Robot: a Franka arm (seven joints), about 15 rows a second.
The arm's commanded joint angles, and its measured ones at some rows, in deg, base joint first. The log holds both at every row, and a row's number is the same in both.
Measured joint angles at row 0: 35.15, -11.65, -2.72, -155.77, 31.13, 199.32, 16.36
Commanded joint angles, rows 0 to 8: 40.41, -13.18, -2.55, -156.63, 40.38, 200.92, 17.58; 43.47, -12.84, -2.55, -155.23, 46.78, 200.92, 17.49; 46.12, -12.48, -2.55, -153.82, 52.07, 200.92, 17.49; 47.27, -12.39, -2.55, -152.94, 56.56, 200.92, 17.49; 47.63, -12.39, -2.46, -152.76, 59.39, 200.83, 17.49; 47.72, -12.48, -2.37, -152.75, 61.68, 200.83, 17.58; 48.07, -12.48, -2.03, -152.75, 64.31, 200.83, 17.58; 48.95, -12.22, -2.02, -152.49, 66.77, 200.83, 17.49; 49.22, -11.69, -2.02, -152.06, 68.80, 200.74, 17.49
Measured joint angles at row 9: 48.51, -11.94, -2.22, -152.87, 64.76, 200.66, 16.71
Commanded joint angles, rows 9 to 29: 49.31, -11.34, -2.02, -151.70, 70.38, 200.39, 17.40; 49.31, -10.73, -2.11, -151.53, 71.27, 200.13, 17.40; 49.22, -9.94, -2.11, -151.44, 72.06, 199.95, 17.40; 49.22, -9.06, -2.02, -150.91, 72.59, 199.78, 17.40; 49.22, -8.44, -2.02, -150.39, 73.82, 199.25, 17.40; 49.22, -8.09, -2.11, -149.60, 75.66, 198.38, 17.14; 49.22, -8.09, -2.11, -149.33, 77.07, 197.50, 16.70; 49.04, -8.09, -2.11, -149.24, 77.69, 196.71, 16.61; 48.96, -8.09, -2.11, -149.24, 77.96, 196.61, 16.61; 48.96, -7.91, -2.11, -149.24, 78.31, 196.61, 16.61; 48.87, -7.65, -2.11, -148.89, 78.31, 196.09, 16.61; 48.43, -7.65, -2.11, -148.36, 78.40, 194.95, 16.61; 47.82, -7.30, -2.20, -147.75, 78.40, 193.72, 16.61; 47.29, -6.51, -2.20, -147.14, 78.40, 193.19, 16.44; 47.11, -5.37, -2.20, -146.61, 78.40, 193.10, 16.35; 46.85, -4.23, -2.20, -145.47, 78.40, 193.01, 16.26; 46.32, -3.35, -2.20, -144.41, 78.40, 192.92, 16.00; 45.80, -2.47, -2.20, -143.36, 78.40, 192.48, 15.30; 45.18, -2.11, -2.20, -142.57, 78.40, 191.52, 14.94; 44.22, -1.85, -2.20, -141.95, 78.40, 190.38, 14.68; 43.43, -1.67, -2.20, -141.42, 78.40, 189.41, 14.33
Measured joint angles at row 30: 45.76, -2.96, -2.44, -144.07, 76.79, 191.74, 16.72
